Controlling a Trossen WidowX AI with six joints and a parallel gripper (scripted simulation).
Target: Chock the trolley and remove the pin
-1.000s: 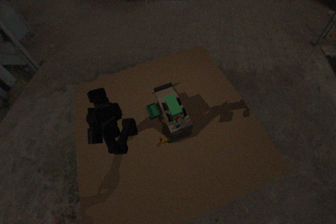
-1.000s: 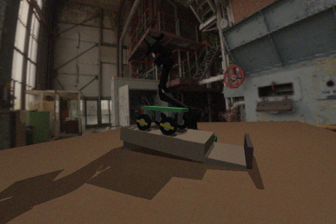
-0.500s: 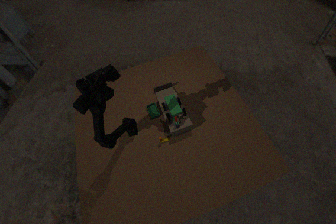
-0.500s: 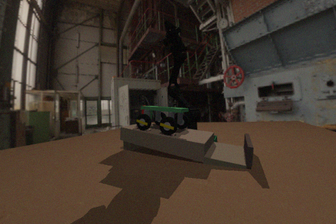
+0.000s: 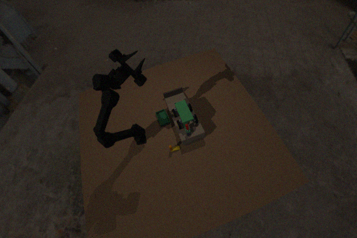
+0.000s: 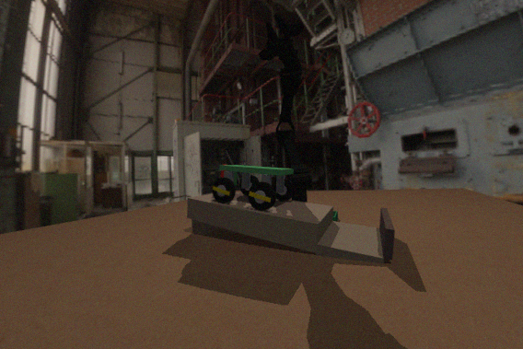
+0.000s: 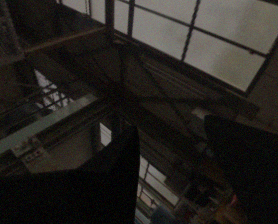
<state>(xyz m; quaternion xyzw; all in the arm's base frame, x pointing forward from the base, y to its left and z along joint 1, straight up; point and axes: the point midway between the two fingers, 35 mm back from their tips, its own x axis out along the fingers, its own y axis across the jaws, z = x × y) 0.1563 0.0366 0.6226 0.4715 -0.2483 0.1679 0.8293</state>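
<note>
Right now my gripper tip is 62 cm above the yellow chock, 16 cm to the left of it and 3 cm short of it. From my gripper tip the other things lie so: red-headed stop pin 51 cm below, 13 cm ahead, 11 cm to the right; green-decked trolley 53 cm below, 14 cm ahead; ramp 60 cm below, 14 cm ahead, 1 cm to the left.
</note>
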